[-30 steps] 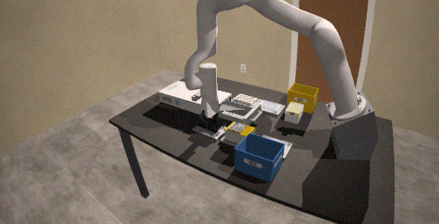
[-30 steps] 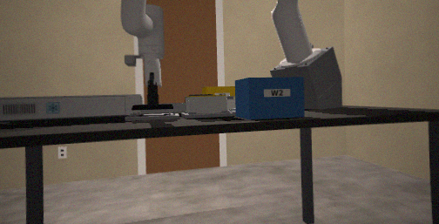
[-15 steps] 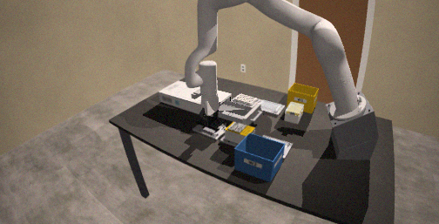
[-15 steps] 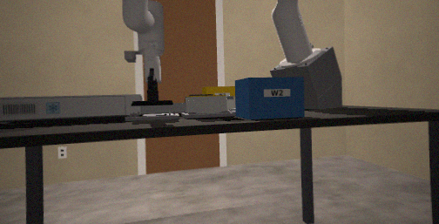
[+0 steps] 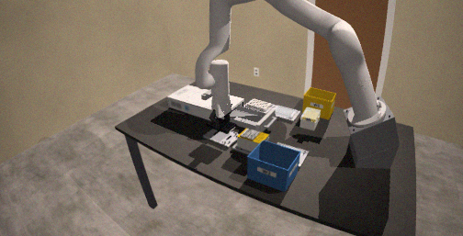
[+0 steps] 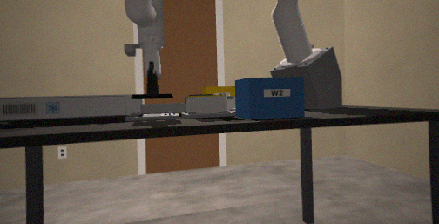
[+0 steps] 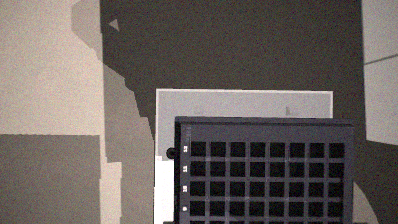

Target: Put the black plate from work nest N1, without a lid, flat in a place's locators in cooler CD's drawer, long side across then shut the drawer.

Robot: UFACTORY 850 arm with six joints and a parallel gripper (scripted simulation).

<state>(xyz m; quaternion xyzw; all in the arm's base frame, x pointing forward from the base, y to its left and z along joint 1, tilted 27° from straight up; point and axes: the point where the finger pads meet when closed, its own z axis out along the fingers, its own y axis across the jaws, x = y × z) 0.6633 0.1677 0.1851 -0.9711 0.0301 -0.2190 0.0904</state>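
Now: hand 190 mm to the left of the drawer, 50 mm above it and 30 mm past it. Round my hand: black plate: 10 mm below; then yellow-framed rack: 190 mm behind, 30 mm below, 10 mm to the right; then work nest N1: 80 mm below.
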